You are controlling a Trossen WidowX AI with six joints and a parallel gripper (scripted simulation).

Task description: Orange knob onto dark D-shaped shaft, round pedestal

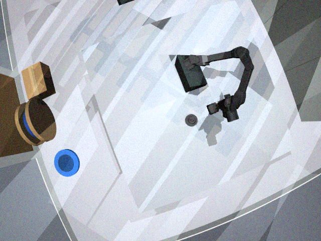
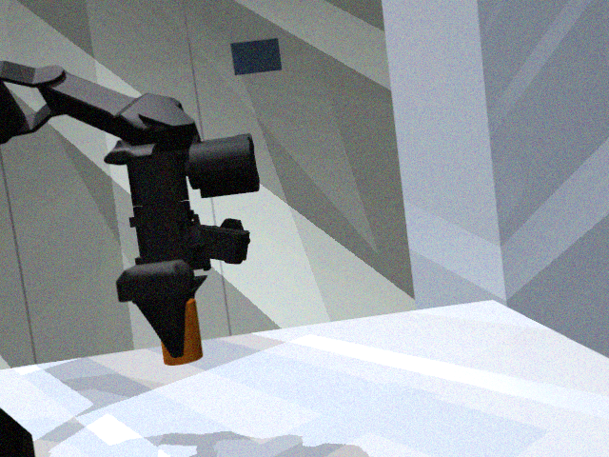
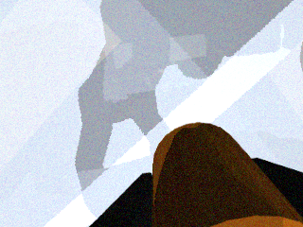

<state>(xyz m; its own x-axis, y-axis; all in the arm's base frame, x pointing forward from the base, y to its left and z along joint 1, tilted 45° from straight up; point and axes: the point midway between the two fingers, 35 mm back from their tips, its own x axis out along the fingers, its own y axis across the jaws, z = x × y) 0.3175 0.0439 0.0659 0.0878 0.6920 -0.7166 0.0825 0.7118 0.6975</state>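
Right now my gripper tip is 180 mm to the left of the dark shaft, 100 mm above it and 10 mm short of it. The rest, counted from my gripper tip: orange knob (20 mm above).
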